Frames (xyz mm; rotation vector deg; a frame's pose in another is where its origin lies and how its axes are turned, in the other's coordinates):
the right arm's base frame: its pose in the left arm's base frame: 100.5 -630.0 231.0 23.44 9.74 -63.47
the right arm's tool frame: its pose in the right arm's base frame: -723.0 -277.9 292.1 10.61 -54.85 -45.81
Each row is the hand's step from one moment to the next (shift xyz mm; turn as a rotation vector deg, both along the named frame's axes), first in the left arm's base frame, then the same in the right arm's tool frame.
Working: the left arm's base frame: its pose in the right arm's tool frame: -674.4 30.1 -547.3 5.03 38.76 114.52

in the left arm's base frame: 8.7 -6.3 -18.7 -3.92 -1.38 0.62
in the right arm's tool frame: -5.7 1.6 -20.7 3.31 -2.50 0.68
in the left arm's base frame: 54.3 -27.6 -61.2 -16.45 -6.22 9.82
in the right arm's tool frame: -26.4 29.1 -76.9 16.63 -7.28 8.73
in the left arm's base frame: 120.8 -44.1 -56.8 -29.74 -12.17 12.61
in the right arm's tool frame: -46.0 92.2 -95.6 29.08 -15.01 10.99
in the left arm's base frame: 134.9 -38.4 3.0 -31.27 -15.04 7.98
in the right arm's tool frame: -37.8 127.2 -45.5 30.59 -17.21 6.00
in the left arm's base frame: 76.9 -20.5 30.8 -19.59 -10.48 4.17
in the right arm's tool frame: -12.9 84.4 -0.7 19.72 -10.75 2.54
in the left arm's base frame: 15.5 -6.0 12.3 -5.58 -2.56 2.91
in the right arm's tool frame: 0.9 20.3 4.1 5.86 -2.49 2.38
